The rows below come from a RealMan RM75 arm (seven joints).
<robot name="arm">
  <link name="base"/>
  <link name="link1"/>
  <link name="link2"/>
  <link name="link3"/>
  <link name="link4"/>
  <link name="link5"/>
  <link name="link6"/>
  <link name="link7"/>
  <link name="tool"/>
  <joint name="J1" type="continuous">
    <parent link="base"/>
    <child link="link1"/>
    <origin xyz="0 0 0.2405" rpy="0 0 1.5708"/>
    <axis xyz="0 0 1"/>
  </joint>
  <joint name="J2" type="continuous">
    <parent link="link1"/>
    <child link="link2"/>
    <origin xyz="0 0 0" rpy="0 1.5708 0"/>
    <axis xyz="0 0 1"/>
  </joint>
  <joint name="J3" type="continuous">
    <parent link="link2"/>
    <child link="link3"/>
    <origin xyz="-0.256 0 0" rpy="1.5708 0 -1.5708"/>
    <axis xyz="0 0 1"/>
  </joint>
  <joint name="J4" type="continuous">
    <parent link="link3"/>
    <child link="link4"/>
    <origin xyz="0 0 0" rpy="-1.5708 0 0"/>
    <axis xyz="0 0 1"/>
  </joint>
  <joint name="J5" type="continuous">
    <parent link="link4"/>
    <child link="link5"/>
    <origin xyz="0 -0.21 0" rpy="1.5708 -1.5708 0"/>
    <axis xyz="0 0 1"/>
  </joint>
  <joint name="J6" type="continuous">
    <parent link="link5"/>
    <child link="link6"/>
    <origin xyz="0 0 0" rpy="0 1.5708 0"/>
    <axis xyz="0 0 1"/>
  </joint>
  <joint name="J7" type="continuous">
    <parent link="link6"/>
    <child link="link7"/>
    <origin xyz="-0.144 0 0" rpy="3.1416 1.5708 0"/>
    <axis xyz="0 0 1"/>
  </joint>
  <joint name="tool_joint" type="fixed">
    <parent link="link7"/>
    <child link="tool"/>
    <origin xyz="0 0 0" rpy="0 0 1.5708"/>
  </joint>
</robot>
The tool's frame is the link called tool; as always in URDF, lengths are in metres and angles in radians. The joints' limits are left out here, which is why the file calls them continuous.
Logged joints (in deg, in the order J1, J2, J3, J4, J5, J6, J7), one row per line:
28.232 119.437 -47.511 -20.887 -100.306 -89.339 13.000
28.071 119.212 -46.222 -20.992 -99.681 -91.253 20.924
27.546 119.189 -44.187 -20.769 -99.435 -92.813 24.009
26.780 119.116 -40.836 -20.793 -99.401 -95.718 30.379
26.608 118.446 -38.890 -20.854 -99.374 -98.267 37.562
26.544 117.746 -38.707 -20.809 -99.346 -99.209 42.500
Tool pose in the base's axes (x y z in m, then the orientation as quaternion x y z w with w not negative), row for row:
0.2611 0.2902 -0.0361 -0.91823 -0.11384 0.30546 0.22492
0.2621 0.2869 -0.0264 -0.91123 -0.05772 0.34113 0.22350
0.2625 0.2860 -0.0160 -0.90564 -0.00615 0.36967 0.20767
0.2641 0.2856 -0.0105 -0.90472 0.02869 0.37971 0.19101
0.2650 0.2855 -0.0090 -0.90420 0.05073 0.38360 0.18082
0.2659 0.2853 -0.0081 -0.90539 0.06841 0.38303 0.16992
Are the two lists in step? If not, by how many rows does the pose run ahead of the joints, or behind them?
The pose runs 2 rows ahead of the joints: the pose in row i belongs to the joints in row i + 2.
